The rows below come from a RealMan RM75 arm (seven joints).
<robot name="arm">
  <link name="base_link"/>
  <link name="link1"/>
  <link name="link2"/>
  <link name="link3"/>
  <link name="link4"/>
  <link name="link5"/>
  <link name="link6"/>
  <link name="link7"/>
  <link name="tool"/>
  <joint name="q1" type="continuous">
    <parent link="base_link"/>
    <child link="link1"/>
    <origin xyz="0 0 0.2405" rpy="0 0 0"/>
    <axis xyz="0 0 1"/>
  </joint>
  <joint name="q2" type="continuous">
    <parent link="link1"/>
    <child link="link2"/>
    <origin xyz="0 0 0" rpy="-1.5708 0 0"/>
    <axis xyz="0 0 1"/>
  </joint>
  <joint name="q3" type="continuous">
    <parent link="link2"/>
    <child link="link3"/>
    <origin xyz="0 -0.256 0" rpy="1.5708 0 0"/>
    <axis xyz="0 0 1"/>
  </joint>
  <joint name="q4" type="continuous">
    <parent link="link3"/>
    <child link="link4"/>
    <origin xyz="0 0 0" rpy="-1.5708 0 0"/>
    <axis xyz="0 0 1"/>
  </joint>
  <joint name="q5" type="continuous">
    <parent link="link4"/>
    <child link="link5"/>
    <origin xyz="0 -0.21 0" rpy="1.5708 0 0"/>
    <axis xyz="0 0 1"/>
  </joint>
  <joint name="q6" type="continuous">
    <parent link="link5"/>
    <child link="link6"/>
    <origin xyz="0 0 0" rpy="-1.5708 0 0"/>
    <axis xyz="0 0 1"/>
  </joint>
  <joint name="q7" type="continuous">
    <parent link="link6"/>
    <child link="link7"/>
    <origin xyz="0 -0.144 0" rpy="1.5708 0 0"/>
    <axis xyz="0 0 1"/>
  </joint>
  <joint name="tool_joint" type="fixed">
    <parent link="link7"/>
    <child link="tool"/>
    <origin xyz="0 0 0" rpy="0 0 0"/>
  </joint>
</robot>
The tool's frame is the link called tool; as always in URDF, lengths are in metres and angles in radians. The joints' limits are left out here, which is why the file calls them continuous.
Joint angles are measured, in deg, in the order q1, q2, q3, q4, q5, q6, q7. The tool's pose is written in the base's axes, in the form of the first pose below.
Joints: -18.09 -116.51 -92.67 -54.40 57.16 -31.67 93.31
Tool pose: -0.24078 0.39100 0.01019 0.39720 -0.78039 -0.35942 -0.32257
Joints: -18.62 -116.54 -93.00 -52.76 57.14 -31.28 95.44
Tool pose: -0.24698 0.39197 0.00794 0.40563 -0.78395 -0.35465 -0.30841
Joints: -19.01 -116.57 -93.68 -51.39 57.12 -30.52 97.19
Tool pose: -0.25417 0.39340 0.00822 0.41757 -0.78313 -0.35331 -0.29584
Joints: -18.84 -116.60 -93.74 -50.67 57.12 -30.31 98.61
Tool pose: -0.25948 0.39176 0.00675 0.42277 -0.78528 -0.35062 -0.28577
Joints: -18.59 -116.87 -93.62 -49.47 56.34 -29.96 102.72
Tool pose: -0.26636 0.38876 0.00267 0.43262 -0.79187 -0.33770 -0.26784
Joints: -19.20 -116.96 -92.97 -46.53 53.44 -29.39 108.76
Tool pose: -0.27538 0.38709 -0.00429 0.44237 -0.79882 -0.32538 -0.24560
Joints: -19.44 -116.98 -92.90 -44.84 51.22 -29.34 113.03
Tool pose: -0.28120 0.38596 -0.00632 0.45045 -0.80166 -0.31574 -0.23397
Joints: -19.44 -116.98 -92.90 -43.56 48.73 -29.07 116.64
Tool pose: -0.28727 0.38475 -0.00649 0.46000 -0.80001 -0.31186 -0.22610
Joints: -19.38 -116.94 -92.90 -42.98 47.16 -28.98 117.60
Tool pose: -0.29039 0.38413 -0.00584 0.46361 -0.79549 -0.31712 -0.22736
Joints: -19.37 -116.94 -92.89 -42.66 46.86 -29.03 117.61
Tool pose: -0.29183 0.38350 -0.00632 0.46333 -0.79427 -0.32047 -0.22753
